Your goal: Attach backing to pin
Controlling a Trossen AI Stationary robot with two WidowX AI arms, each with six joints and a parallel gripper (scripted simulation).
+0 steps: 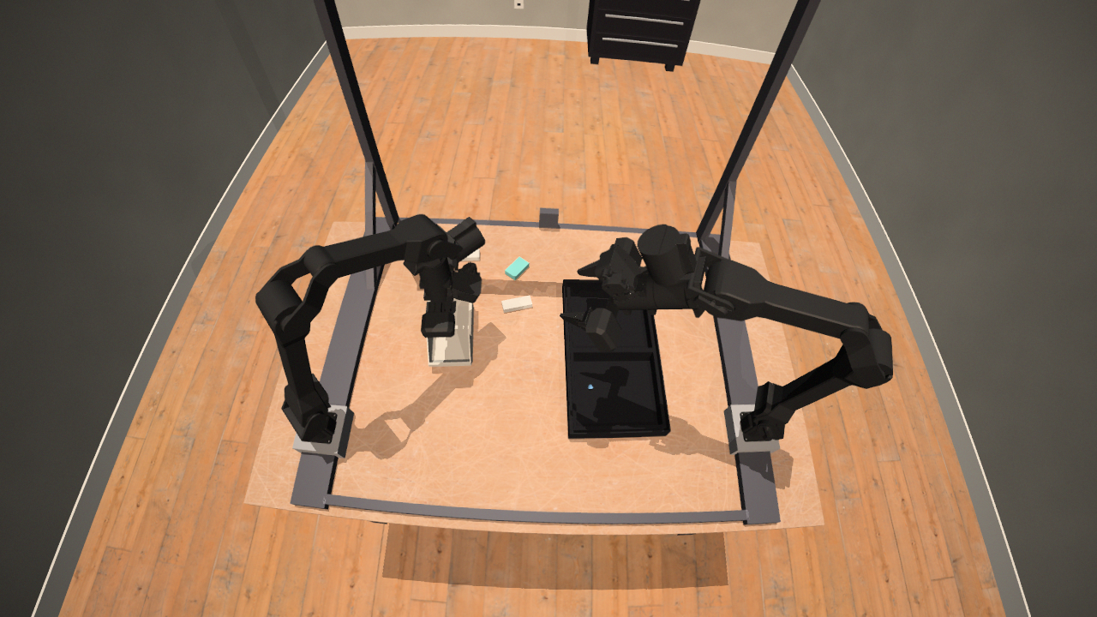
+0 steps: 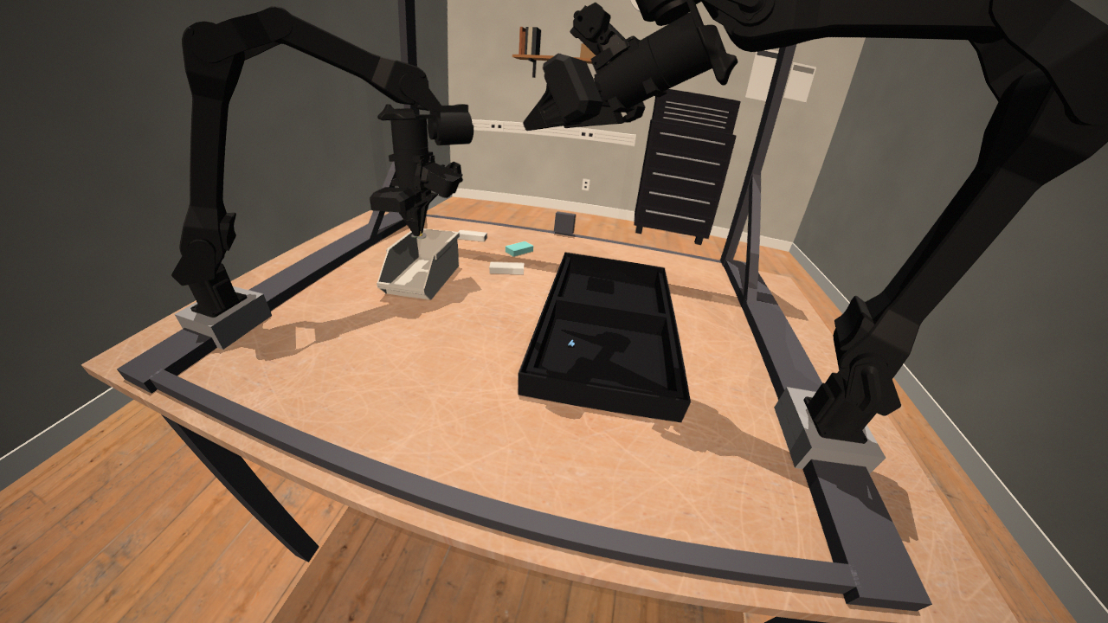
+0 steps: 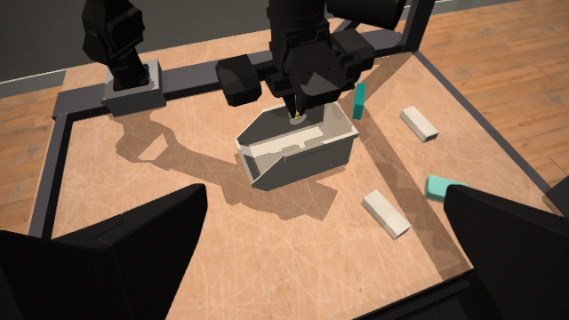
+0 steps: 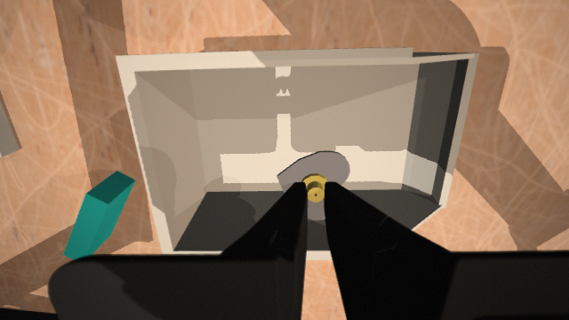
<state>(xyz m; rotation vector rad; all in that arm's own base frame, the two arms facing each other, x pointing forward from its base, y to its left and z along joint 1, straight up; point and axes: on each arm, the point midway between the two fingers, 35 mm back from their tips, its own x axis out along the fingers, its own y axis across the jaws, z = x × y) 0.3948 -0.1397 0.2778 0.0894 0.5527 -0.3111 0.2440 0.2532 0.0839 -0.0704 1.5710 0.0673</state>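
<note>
My right hand is 10 mm short of the grey bin and 90 mm above it. Also, from my right hand: yellow backing (30 mm below); then cream block (80 mm behind, 150 mm to the left, 120 mm below); then heart-shaped pin (30 mm below).
</note>
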